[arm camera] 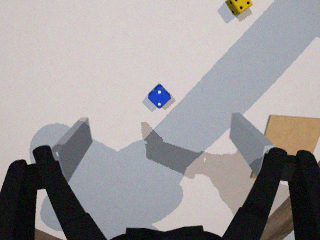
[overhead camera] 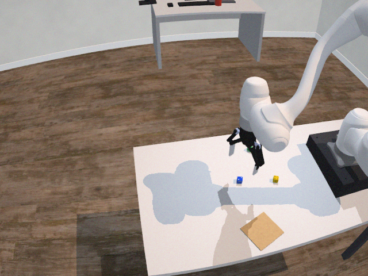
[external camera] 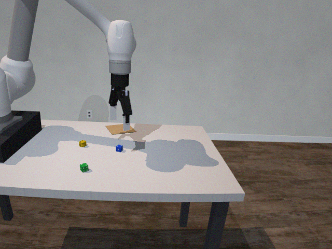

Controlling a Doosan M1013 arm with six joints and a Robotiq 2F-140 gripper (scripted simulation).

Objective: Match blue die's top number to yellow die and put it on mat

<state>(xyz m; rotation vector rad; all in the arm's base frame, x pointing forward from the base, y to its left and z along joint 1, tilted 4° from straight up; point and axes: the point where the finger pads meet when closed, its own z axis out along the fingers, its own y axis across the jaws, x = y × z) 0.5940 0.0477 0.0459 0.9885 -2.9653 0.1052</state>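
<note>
The blue die is 12 cm below my hand. Also, from my hand: yellow die (18 cm behind, 12 cm below, 1 cm to the left); then tan mat (28 cm to the left, 14 cm below, 6 cm behind); then green die (20 cm to the right, 12 cm below, 9 cm behind).
</note>
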